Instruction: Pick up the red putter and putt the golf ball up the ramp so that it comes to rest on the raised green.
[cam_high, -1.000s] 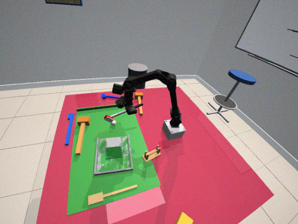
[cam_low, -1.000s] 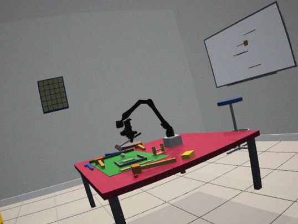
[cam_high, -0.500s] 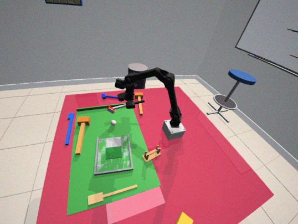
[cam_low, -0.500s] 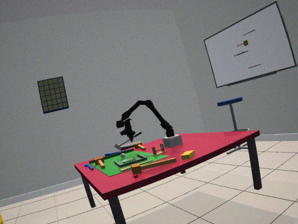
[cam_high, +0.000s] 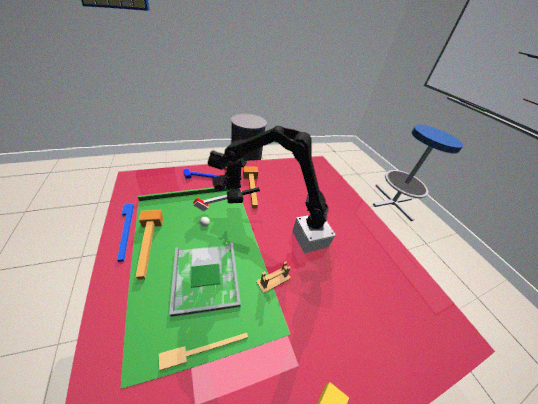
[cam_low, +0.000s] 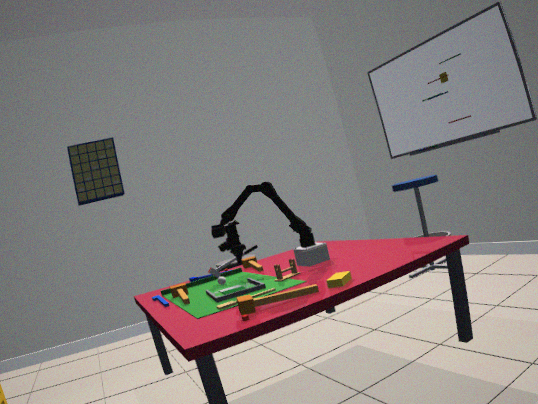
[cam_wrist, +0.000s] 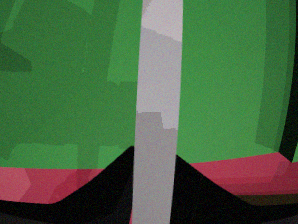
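My gripper tip is 12 cm short of the white golf ball, 8 cm to the right of it and 5 cm above it. Round my gripper tip: red putter (3 cm ahead, 2 cm above, 1 cm to the left); then yellow block (73 cm to the left, 24 cm behind, 6 cm below).
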